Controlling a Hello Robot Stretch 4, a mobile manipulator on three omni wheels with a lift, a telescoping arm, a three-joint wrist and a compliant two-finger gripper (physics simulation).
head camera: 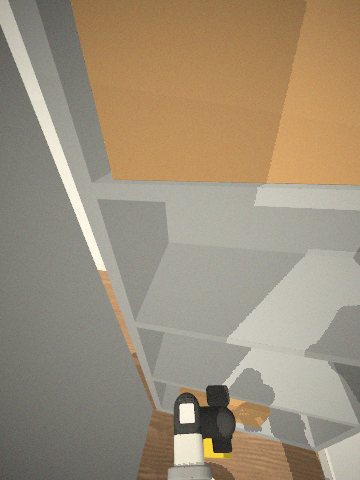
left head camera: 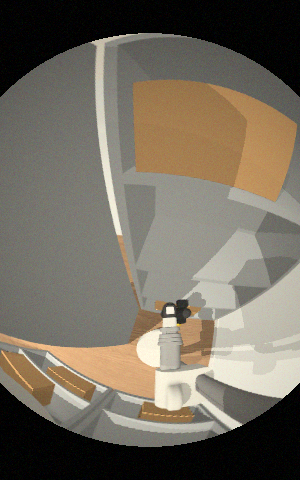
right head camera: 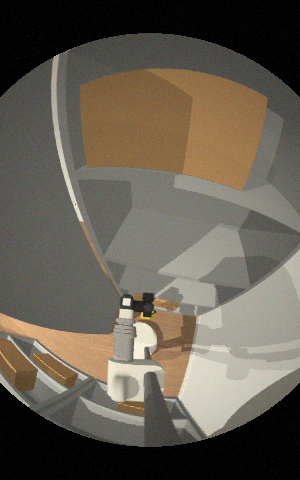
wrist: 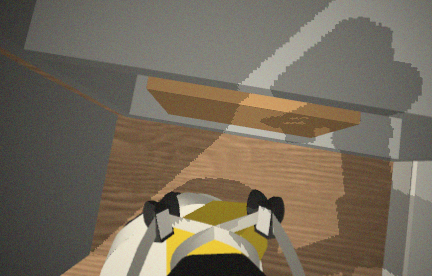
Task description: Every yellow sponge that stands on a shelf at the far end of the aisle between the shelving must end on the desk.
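Pixels of known places: gripper, between the fingertips: (wrist: 214, 205); robot's base, origin of its link: (left head camera: 157, 347) (right head camera: 136, 339).
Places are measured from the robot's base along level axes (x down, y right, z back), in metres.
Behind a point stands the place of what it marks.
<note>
My gripper (wrist: 214, 205) {y 0.089, x -0.589, z -0.245 m} is shut on a yellow sponge (wrist: 181, 245) (head camera: 215, 449) (right head camera: 147, 316), with a black fingertip on each side of it in the wrist view. The sponge is held above the wooden floor (wrist: 300, 175) {y 0.376, x 0.028, z -0.233 m} and the robot's white base. In the head camera view, part of the sponge shows below the black wrist, which hides the fingers. The desk does not show in these views, and no sponge shows on the shelves in view.
A grey shelf unit (head camera: 120, 191) {y -0.104, x -1.405, z -0.442 m} stands ahead, with a large orange-brown box (head camera: 190, 100) {y 0.028, x -1.537, z -0.433 m} high up and a flat brown box (wrist: 240, 112) {y 0.161, x -0.243, z -0.402 m} on its lowest shelf. A dark grey panel (head camera: 50, 300) {y -0.249, x -1.237, z -0.334 m} is at the left, a pale wall (left head camera: 250, 350) {y 0.623, x -0.668, z 0.124 m} at the right. Boxes on shelving (left head camera: 70, 382) {y -0.774, x -0.305, z 0.520 m} show at the bottom left.
</note>
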